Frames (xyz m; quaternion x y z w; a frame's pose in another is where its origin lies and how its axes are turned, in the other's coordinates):
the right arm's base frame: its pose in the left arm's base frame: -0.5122 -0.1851 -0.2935 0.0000 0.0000 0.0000 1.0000
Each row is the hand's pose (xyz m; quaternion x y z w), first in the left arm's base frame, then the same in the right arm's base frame.
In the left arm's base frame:
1: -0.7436 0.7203 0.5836 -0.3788 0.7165 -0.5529 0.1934
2: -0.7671 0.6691 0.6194 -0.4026 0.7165 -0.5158 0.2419
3: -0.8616 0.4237 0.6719 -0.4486 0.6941 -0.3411 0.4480
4: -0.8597 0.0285 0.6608 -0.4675 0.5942 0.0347 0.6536
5: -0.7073 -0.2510 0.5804 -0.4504 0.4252 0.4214 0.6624
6: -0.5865 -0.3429 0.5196 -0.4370 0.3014 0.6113 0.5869
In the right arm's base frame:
1: -0.2314 0.9054 0.8771 -0.3788 0.7165 -0.5529 0.1934
2: -0.2549 0.8542 0.9129 -0.4026 0.7165 -0.5158 0.2419
3: -0.3494 0.6088 0.9654 -0.4486 0.6941 -0.3411 0.4480
4: -0.3475 0.2136 0.9543 -0.4675 0.5942 0.0347 0.6536
5: -0.1951 -0.0659 0.8739 -0.4504 0.4252 0.4214 0.6624
6: -0.0743 -0.1578 0.8131 -0.4370 0.3014 0.6113 0.5869

